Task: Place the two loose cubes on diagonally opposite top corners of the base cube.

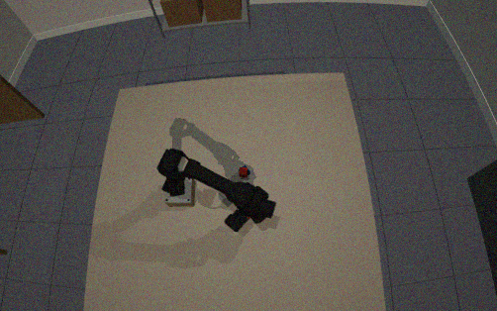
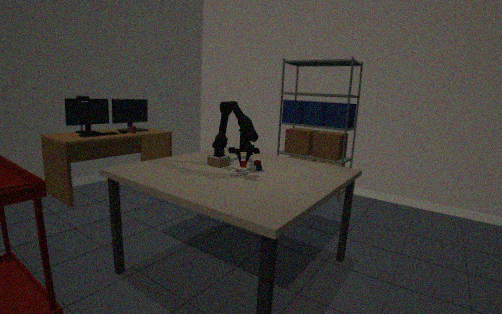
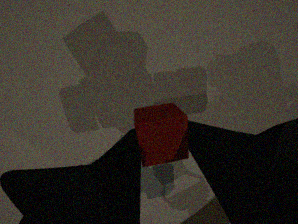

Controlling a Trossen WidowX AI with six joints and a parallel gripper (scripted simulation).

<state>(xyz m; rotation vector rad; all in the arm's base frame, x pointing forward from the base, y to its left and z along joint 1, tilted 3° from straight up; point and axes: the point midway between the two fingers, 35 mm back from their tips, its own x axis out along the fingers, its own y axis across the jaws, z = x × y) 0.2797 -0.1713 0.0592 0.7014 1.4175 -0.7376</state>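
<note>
Right now the blue base cube is 20 mm ahead of my gripper tip, 210 mm to the left of it and 60 mm below it.
</note>
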